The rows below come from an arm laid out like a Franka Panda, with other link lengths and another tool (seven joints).
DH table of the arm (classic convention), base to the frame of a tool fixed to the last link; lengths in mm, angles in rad. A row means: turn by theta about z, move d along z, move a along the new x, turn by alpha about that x. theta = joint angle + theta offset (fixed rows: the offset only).
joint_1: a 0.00; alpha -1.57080; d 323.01; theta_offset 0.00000
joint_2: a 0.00; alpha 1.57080; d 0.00; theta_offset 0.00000
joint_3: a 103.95; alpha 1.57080; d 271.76; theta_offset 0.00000
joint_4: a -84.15; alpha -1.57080; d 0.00; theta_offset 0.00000
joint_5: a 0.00; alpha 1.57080; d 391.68; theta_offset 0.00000
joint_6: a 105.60; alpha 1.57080; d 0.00; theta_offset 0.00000
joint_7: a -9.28; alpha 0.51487; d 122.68; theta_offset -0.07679
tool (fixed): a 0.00; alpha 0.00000; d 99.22; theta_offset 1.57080
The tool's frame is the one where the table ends.
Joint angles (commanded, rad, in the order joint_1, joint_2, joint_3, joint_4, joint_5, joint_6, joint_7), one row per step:
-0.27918, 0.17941, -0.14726, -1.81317, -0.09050, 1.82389, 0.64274
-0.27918, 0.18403, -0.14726, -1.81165, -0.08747, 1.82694, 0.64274
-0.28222, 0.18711, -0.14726, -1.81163, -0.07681, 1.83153, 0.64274
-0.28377, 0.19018, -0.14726, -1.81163, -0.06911, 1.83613, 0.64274
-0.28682, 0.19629, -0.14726, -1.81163, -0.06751, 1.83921, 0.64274
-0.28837, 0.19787, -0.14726, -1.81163, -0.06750, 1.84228, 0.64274
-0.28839, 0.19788, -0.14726, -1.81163, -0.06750, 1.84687, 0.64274
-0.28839, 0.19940, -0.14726, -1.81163, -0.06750, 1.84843, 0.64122
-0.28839, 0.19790, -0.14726, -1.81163, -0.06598, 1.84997, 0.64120
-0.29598, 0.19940, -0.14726, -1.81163, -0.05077, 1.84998, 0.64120
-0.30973, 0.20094, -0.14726, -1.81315, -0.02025, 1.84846, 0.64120
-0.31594, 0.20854, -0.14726, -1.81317, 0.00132, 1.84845, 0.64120
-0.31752, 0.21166, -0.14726, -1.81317, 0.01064, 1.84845, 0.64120
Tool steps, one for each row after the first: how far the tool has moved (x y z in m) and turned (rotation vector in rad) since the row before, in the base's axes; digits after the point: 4 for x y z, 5 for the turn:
0.0011, 0.0001, -0.0018, 0.00201, -0.00092, -0.00087
0.0010, -0.0005, -0.0013, 0.00790, -0.00540, -0.00696
0.0011, -0.0001, -0.0013, 0.00542, -0.00426, -0.00431
-0.0003, -0.0017, -0.0035, 0.00183, 0.00242, -0.00344
0.0002, -0.0011, -0.0007, -0.00074, -0.00130, -0.00128
0.0010, -0.0004, 0.0004, -0.00179, -0.00419, 0.00039
0.0002, 0.0000, -0.0008, 0.00010, 0.00006, 0.00163
0.0006, 0.0001, 0.0011, 0.00022, -0.00344, -0.00049
-0.0006, -0.0022, -0.0005, 0.01284, -0.00457, -0.01403
-0.0015, -0.0033, -0.0009, 0.02649, -0.00807, -0.02687
-0.0001, -0.0004, -0.0041, 0.01970, -0.00158, -0.01549
0.0003, 0.0005, -0.0016, 0.00843, -0.00088, -0.00563

